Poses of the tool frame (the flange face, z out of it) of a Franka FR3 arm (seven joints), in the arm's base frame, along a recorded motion.
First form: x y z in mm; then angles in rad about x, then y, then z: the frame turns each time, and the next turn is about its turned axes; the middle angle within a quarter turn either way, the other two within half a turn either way.
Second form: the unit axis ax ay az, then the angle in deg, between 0 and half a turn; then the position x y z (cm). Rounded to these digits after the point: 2 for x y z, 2 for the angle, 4 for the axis.
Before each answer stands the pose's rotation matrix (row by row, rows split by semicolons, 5 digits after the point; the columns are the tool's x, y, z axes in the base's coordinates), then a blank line. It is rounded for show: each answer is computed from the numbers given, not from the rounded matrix.
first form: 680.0 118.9 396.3 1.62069 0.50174 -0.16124
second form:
0.86537 0.14075 0.48095; 0.48213 0.02789 -0.87566; -0.13667 0.98965 -0.04373

0.9353 0.3097 0.1712 94.31 68.00 11.89 39.63
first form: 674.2 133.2 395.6 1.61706 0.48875 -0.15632
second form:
0.87215 0.13746 0.46952; 0.47050 0.02734 -0.88198; -0.13407 0.99013 -0.04083

0.9384 0.3026 0.1669 94.05 67.42 13.32 39.56
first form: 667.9 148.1 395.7 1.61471 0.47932 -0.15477
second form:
0.87670 0.13678 0.46118; 0.46199 0.02765 -0.88645; -0.13400 0.99022 -0.03895

0.9405 0.2983 0.1630 93.86 66.79 14.81 39.57
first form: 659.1 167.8 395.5 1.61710 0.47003 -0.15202
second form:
0.88127 0.13501 0.45291; 0.45422 0.02276 -0.89060; -0.13055 0.99058 -0.04127

0.9428 0.2924 0.1600 93.93 65.91 16.78 39.55
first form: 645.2 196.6 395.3 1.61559 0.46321 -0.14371
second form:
0.88540 0.12812 0.44682; 0.44819 0.01961 -0.89373; -0.12327 0.99156 -0.04006

0.9448 0.2857 0.1604 93.87 64.52 19.66 39.53
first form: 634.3 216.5 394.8 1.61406 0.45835 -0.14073
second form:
0.88792 0.12579 0.44247; 0.44375 0.01918 -0.89594; -0.12119 0.99187 -0.03879

0.9460 0.2824 0.1593 93.78 63.43 21.65 39.48
